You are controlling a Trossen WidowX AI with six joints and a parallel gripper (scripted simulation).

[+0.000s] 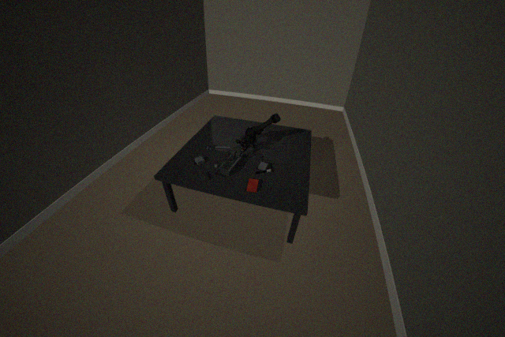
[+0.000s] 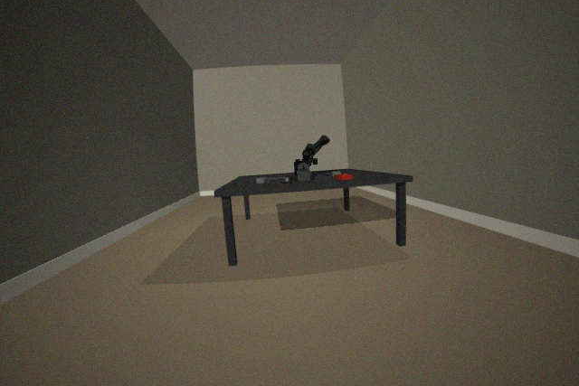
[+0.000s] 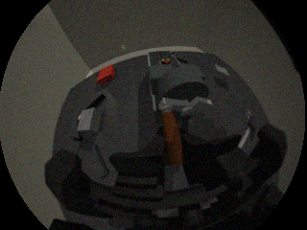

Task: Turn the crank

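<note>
Right now my gripper tip is 30 mm below the crank handle and 20 mm past it. The rest, counted from my gripper tip: red pointer: 140 mm ahead, 70 mm to the right, 10 mm above.
</note>
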